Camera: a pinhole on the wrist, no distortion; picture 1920 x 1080 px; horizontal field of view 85.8 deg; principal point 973.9 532.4 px. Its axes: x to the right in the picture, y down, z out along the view. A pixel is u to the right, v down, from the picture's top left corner.
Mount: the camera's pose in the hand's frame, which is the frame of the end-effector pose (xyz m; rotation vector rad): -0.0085 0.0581 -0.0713 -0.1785 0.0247 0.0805
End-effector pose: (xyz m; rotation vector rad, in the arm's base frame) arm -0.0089 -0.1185 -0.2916 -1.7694 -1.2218 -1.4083
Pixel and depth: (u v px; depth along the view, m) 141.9 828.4 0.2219
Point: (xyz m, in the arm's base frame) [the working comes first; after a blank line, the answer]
In the camera's frame: -0.1787 0.0636 0.2219

0.1784 -0.1177 -0.4955
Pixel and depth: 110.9 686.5 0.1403
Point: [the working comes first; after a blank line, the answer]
In the camera's frame: -0.1172 0.0209 0.1403

0.1014 -0.1400 -0.4192
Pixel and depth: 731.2 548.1 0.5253
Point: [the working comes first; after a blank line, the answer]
In the camera's frame: -0.1234 0.0080 0.5253

0.3181 0.1616 -0.5218
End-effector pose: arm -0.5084 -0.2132 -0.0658 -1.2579 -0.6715 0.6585
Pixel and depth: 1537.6 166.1 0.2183
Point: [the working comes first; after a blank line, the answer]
In the camera's frame: 0.1191 -0.0774 0.2183

-0.5506 -0.0207 -0.0575
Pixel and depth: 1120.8 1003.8 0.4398
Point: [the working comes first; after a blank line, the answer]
In the camera's frame: 0.0625 0.2007 0.4398

-0.7529 0.0844 -0.3362
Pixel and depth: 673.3 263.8 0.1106
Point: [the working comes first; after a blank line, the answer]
In the camera's frame: -0.0322 -0.0288 0.1106

-0.5686 -0.2051 -0.1076
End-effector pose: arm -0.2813 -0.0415 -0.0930 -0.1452 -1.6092 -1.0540
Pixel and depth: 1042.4 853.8 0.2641
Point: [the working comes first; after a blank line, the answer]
In the camera's frame: 0.0175 0.0822 0.2641

-0.2979 0.1849 0.0238
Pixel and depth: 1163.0 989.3 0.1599
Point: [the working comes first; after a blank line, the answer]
In the camera's frame: 0.0293 0.0707 0.1599

-0.2456 0.0940 0.0118
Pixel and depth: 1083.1 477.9 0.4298
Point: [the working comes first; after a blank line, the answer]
In the camera's frame: 0.0454 -0.0227 0.4298

-0.4849 0.2501 0.0274
